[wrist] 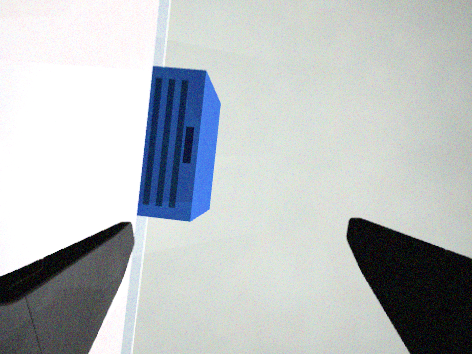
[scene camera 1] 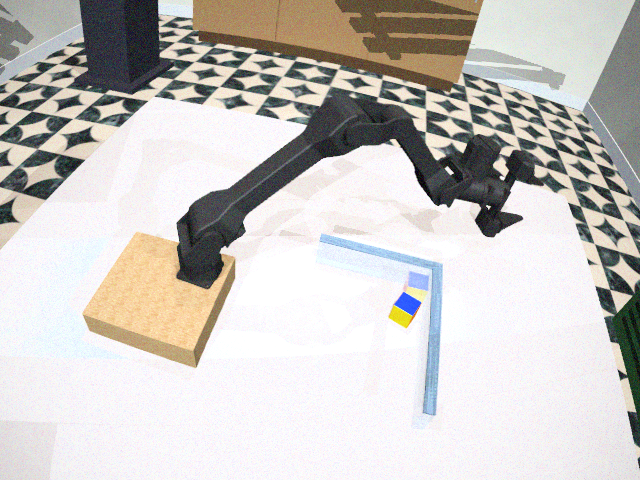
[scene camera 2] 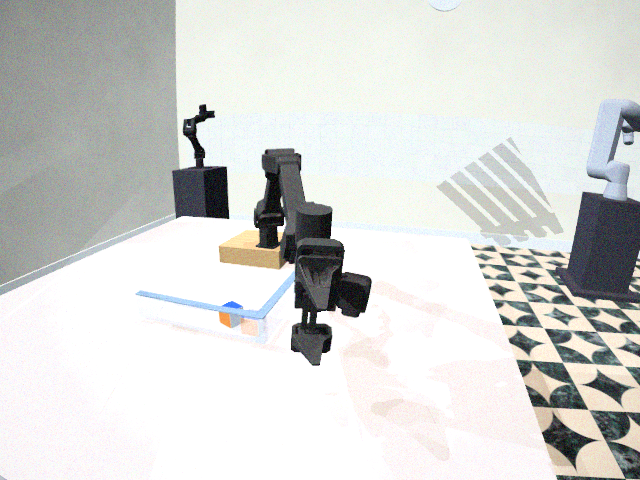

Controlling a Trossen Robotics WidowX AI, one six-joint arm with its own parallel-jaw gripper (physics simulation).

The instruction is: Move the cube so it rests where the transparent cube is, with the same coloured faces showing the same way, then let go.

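Seen in the pictures: gripper, fingertip midpoint: (wrist: 242, 229) (scene camera 1: 532, 201) (scene camera 2: 318, 339); arm's base, origin of the base link: (scene camera 1: 200, 270) (scene camera 2: 268, 245).
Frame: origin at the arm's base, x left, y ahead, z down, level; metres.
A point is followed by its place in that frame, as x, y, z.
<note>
The cube (scene camera 1: 402, 315) (scene camera 2: 225, 318) rests on the table inside the corner of a low wall. Its top is blue. A yellow side shows in scene camera 1, an orange and a greyish side in scene camera 2. The transparent cube (scene camera 1: 418, 281) (scene camera 2: 250, 326) stands beside it, nearer the corner, with a pale blue top, a pale yellow side and a pale orange side. My gripper (scene camera 1: 531, 200) @[0.365, 0.570, -0.098] (scene camera 2: 317, 334) @[0.365, 0.570, -0.098] (wrist: 242, 229) @[0.365, 0.570, -0.098] is open and empty, raised above the table beyond the wall's corner, well apart from the cube. Neither cube shows in the wrist view.
A see-through L-shaped wall with a blue rim (scene camera 1: 433, 335) @[0.019, 0.407, -0.003] (scene camera 2: 180, 301) @[0.000, 0.415, -0.003] borders both cubes on two sides. The arm stands on a wooden block (scene camera 1: 149, 304) @[-0.099, -0.045, 0.002] (scene camera 2: 248, 254) @[-0.044, 0.051, 0.019]. A blue slatted box (wrist: 175, 145) shows in the wrist view, and a green slatted object (scene camera 1: 631, 330) stands beyond the table's right edge.
</note>
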